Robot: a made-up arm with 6 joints.
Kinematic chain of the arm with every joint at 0, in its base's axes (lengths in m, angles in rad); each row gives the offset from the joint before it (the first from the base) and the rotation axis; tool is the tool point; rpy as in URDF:
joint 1: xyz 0 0 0.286 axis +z
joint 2: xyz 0 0 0 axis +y
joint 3: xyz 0.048 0 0.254 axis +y
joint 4: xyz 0.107 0 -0.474 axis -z
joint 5: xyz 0 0 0 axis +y
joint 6: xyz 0.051 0 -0.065 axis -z
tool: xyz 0 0 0 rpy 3.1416 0 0
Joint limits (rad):
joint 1: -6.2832..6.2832
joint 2: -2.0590..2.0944
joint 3: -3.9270..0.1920
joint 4: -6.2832..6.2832
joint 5: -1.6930..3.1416
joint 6: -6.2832..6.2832
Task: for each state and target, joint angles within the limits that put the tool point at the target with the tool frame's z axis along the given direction. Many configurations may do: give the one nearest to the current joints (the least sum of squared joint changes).
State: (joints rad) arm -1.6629 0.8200 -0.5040 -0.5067 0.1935 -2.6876
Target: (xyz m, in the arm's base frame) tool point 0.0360 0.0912 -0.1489 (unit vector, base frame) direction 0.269 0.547 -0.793
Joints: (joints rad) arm -1.4031 1.5092 -0.4856 -0.7039 -0.5833 -2.6876
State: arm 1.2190 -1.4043 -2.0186 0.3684 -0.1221 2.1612
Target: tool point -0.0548 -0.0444 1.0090 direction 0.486 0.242 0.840
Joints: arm 0.3724 -1.0198 -1.6378 0.5056 0.1005 2.1612
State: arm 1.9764 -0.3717 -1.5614 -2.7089 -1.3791 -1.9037
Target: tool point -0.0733 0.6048 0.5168 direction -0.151 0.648 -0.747
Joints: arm 1.6761 0.3248 -1.8544 -3.0280 -0.8089 -1.9037
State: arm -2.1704 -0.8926 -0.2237 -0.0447 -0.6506 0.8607
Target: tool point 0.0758 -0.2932 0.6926 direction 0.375 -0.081 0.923
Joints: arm -1.4041 -0.7090 -0.8806 -0.3695 -1.4106 0.8607
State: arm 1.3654 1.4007 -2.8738 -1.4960 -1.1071 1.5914
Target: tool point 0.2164 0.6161 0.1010 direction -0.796 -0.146 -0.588
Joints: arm 1.1721 1.5792 -2.6698 -2.3915 -1.6928 1.5914
